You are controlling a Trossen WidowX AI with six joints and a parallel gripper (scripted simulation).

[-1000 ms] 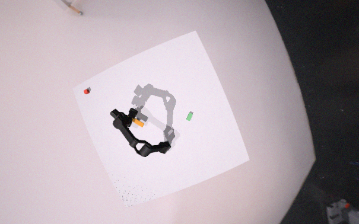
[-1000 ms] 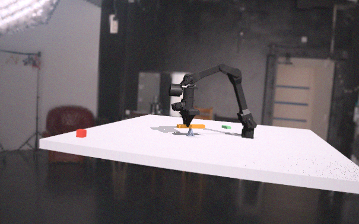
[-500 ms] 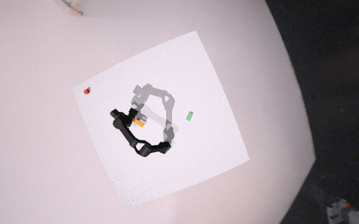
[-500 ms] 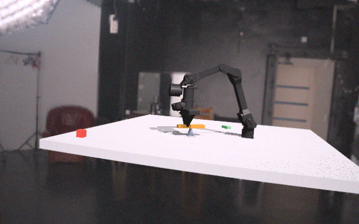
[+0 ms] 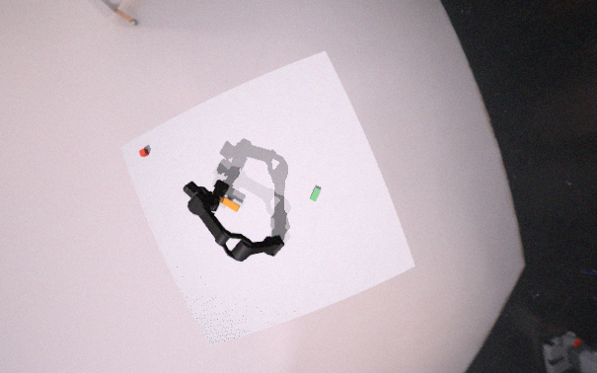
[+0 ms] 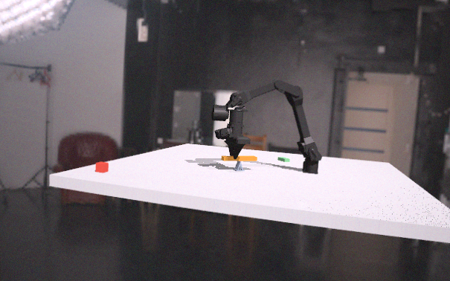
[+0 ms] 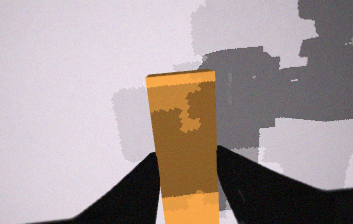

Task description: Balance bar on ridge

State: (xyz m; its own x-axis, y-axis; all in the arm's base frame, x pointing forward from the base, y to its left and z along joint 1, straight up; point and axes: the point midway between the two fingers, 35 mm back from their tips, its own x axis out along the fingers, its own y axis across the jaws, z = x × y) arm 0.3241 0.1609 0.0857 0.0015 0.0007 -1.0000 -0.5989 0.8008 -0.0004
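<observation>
Now: the orange bar 2 cm behind my gripper tip and 2 cm to the right of it. The rest, counted from my gripper tip: green block 17 cm behind, 44 cm to the right, 4 cm below; then red cube 42 cm ahead, 34 cm to the left, 3 cm below.
</observation>
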